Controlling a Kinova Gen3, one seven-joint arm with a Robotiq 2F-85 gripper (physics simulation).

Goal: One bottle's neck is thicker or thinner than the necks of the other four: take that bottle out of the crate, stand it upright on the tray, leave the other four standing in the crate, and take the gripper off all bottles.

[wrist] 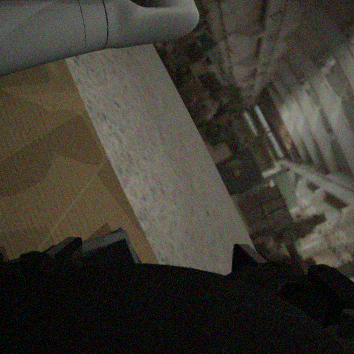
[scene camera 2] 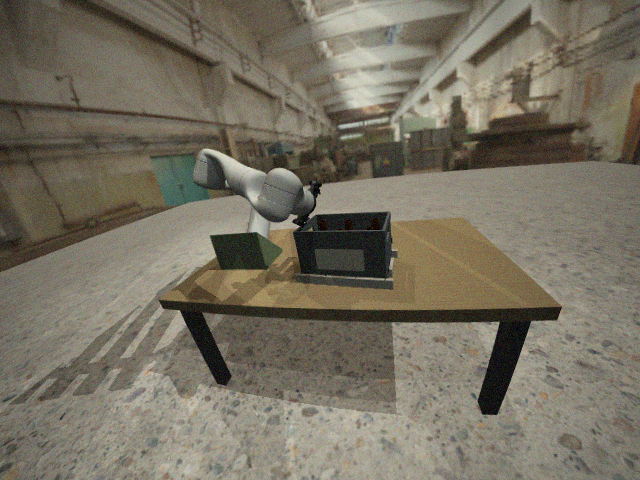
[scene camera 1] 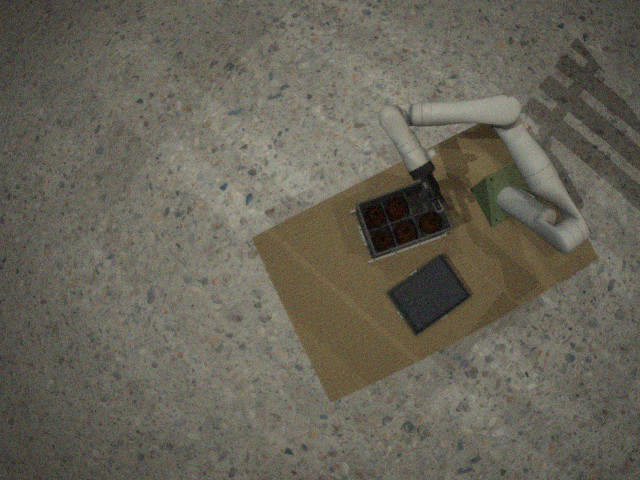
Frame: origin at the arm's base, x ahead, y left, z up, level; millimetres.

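Seen in the pictures: gripper, fingertip midpoint: [wrist: 156, 258] [scene camera 1: 441, 206]; arm's base, origin of the base link: [scene camera 2: 256, 243] [scene camera 1: 506, 197].
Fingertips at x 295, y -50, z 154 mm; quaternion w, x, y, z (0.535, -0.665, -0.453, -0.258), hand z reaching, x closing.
Observation:
Offsets run from my fingertips to a thing's top centre. "spot": to the spot under its first point. Level surfaces: height alone.
A dark crate @[dy -26, dx +107, dz -53 mm] [scene camera 1: 366, 231] [scene camera 2: 343, 241] stands on the wooden table @[dz -228 mm] [scene camera 1: 320, 310] [scene camera 2: 454, 278]. Five brown bottles stand in its cells; one of them @[dy +24, dx +19, dz -65 mm] [scene camera 1: 430, 222] is at the corner near the arm, and their tops @[spot: dy +6, dx +117, dz -76 mm] [scene camera 2: 349, 224] show just above the rim. I cannot tell the neck widths apart. The flat dark tray @[spot: dy +258, dx +104, dz -223 mm] [scene camera 1: 429, 293] lies empty beside the crate and is hidden behind it in the second scene view. My gripper [scene camera 1: 437, 204] [scene camera 2: 305, 217] [wrist: 156, 258] is open and empty, low at the crate's corner cell beside the arm, touching no bottle that I can see.
The green base block [scene camera 1: 488, 195] [scene camera 2: 243, 250] stands at the table's end beside the crate, with the white arm [scene camera 1: 465, 110] [scene camera 2: 273, 193] bent over it. In the wrist view the table edge and floor lie beyond the crate rim @[spot: dy +40, dx -21, dz -53 mm] [wrist: 105, 240].

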